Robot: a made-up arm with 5 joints.
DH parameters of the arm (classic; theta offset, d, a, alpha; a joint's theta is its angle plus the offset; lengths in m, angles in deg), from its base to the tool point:
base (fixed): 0 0 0.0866 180
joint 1: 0 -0.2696 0.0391 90
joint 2: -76.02 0 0.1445 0
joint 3: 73.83 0 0.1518 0
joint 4: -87.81 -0.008 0 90
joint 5: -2.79 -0.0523 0 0
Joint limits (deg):
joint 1: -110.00..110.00
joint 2: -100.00..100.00
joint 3: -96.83..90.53
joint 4: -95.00..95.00
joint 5: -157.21..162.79
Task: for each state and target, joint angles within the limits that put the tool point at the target. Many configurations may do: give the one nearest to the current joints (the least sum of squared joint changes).
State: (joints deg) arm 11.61 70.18 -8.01 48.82 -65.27
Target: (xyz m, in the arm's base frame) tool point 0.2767 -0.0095 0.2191
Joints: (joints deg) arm 0.45 27.05 28.01 77.56 -65.27
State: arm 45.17 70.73 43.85 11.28 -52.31
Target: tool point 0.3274 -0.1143 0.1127
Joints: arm 23.67 64.71 2.08 0.11 -52.31
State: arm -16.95 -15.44 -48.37 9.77 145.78
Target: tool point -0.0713 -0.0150 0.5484
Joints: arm -2.54 -61.25 -57.53 14.11 145.78
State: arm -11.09 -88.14 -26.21 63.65 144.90
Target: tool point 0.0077 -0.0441 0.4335
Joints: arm -24.12 -100.00 -1.86 94.60 144.90
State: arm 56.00 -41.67 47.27 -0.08 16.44
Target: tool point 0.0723 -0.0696 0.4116
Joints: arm 95.15 -90.75 58.62 5.64 16.44
